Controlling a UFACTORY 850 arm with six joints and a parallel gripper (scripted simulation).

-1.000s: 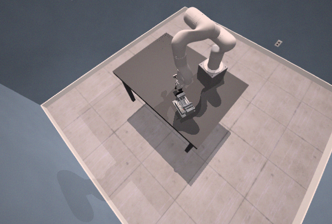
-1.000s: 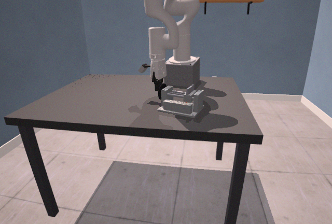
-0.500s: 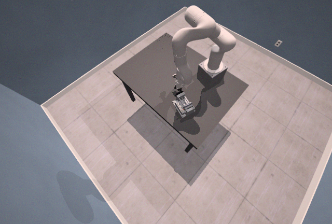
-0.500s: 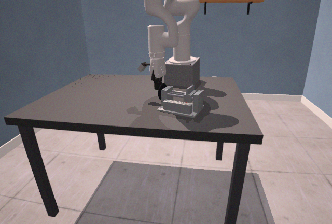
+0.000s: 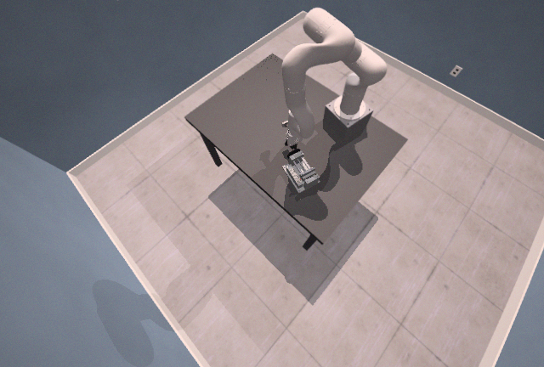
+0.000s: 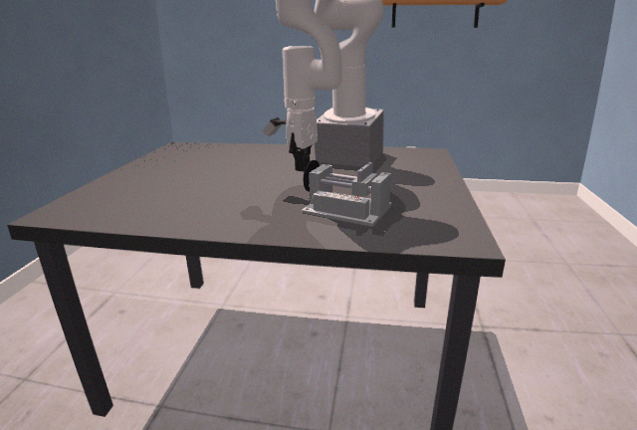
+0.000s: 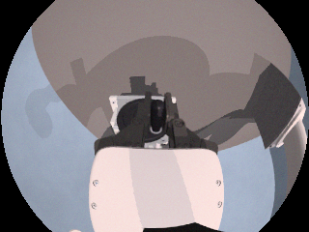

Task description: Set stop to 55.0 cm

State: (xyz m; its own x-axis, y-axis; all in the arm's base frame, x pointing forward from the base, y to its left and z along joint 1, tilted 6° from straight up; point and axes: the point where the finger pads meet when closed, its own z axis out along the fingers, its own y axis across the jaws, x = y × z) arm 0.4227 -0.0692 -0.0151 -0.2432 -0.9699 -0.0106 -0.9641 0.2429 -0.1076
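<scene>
The black handwheel lies 10 mm ahead of my hand, 20 mm to the left of it and 10 mm below it. The rest, counted from my hand: dark handle 10 mm to the left; then grey stop fixture 80 mm ahead, 180 mm to the left, 10 mm below.
</scene>
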